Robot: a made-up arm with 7 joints. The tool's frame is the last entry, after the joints. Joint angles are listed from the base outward.
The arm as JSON. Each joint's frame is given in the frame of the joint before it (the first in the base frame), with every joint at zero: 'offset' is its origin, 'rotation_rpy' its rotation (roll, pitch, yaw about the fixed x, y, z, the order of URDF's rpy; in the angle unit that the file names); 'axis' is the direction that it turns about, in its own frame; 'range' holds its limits. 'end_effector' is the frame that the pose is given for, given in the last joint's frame.
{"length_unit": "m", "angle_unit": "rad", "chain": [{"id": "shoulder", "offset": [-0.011, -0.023, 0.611], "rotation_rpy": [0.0, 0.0, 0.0], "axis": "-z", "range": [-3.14, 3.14]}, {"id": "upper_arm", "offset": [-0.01, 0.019, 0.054], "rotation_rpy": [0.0, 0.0, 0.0], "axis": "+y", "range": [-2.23, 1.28]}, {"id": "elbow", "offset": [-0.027, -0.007, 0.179], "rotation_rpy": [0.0, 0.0, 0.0], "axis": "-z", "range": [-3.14, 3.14]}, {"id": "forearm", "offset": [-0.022, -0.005, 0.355], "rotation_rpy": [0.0, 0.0, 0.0], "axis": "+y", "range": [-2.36, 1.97]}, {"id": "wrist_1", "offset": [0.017, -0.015, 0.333], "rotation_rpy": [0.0, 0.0, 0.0], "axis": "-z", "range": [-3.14, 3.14]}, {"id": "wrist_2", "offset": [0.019, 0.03, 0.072], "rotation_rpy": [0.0, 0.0, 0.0], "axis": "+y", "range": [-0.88, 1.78]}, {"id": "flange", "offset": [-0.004, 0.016, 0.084], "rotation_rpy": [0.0, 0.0, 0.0], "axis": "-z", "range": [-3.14, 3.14]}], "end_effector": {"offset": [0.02, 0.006, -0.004], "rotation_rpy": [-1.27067, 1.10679, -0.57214]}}
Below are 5 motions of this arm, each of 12 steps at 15 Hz.
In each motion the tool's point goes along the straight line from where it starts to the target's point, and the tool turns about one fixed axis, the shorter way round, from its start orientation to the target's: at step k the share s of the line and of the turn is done. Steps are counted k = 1, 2, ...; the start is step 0. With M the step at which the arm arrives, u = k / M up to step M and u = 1 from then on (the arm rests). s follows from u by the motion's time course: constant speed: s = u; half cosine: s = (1 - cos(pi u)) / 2; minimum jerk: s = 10 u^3 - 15 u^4 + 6 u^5.
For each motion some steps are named. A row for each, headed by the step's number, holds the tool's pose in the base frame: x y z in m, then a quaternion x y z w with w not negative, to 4 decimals.
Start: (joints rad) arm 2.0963 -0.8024 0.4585 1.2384 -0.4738 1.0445 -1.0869
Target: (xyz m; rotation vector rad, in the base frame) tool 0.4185 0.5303 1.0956 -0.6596 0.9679 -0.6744
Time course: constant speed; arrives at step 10
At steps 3, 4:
3: 0.1212 0.2921 1.2884 0.0893 0.3652 0.0621 0.9246
4: 0.1637 0.3261 1.2608 0.0316 0.3853 0.0069 0.9222

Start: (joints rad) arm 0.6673 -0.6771 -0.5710 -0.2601 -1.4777 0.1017 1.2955
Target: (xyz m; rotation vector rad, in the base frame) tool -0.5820 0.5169 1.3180 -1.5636 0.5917 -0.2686
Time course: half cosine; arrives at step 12
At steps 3, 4, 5, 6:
3: -0.6381 0.4220 1.3369 -0.6065 0.2380 -0.1531 0.7430
4: -0.6313 0.4336 1.3346 -0.6174 0.2411 -0.1490 0.7338
5: -0.6234 0.4470 1.3319 -0.6298 0.2446 -0.1443 0.7229
6: -0.6149 0.4613 1.3291 -0.6430 0.2483 -0.1391 0.7110

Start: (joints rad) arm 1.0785 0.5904 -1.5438 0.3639 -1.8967 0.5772 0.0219
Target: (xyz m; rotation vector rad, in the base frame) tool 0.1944 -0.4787 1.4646 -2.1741 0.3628 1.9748
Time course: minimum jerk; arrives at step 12
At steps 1, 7, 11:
1: 0.3107 -0.4059 1.5181 -0.5813 -0.1452 0.7880 0.1414
7: 0.2349 -0.4533 1.4832 -0.6878 0.0290 0.7169 0.1100
11: 0.1950 -0.4783 1.4649 -0.7310 0.1207 0.6654 0.0912

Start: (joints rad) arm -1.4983 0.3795 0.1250 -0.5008 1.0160 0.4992 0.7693
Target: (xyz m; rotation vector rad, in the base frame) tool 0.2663 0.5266 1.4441 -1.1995 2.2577 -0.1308
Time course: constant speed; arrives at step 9
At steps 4, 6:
4: 0.1335 0.3111 1.5621 -0.3639 0.8017 -0.0265 0.4734
6: 0.1866 0.3973 1.5149 -0.4001 0.8234 -0.0357 0.4008

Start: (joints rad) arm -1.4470 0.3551 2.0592 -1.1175 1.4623 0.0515 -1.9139
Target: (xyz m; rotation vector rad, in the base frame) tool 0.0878 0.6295 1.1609 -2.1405 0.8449 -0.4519
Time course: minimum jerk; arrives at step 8
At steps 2, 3, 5, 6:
2: -0.3061 0.4613 1.3565 -0.6779 0.1562 -0.2631 0.6684
3: -0.2307 0.4935 1.3191 -0.7177 0.1924 -0.2494 0.6210
5: -0.0331 0.5779 1.2210 -0.8032 0.2821 -0.2072 0.4819
6: 0.0423 0.6101 1.1835 -0.8283 0.3138 -0.1891 0.4239

